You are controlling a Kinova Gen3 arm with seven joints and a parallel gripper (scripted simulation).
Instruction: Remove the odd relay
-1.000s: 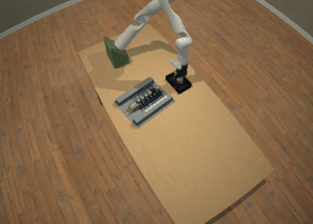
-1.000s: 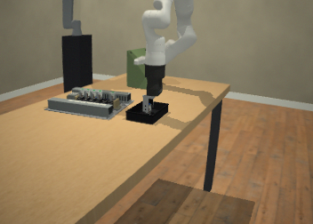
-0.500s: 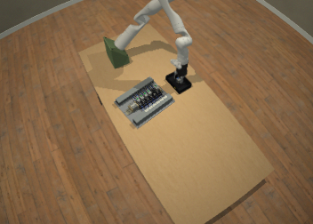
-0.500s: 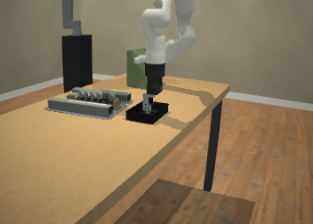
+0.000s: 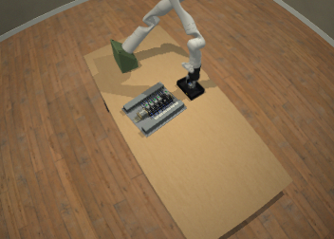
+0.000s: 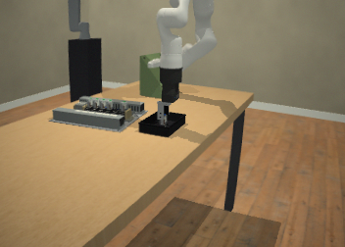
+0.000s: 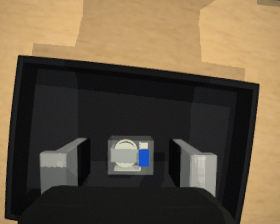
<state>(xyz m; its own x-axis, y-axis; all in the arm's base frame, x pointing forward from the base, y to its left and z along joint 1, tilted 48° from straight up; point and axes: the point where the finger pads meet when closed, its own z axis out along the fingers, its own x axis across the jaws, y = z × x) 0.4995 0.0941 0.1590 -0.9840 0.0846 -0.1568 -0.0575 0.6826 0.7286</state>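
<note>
My hand is 40 mm above the black parts tray. Also, from my hand: grey relay panel (280 mm to the right, 30 mm below, 20 mm behind).
</note>
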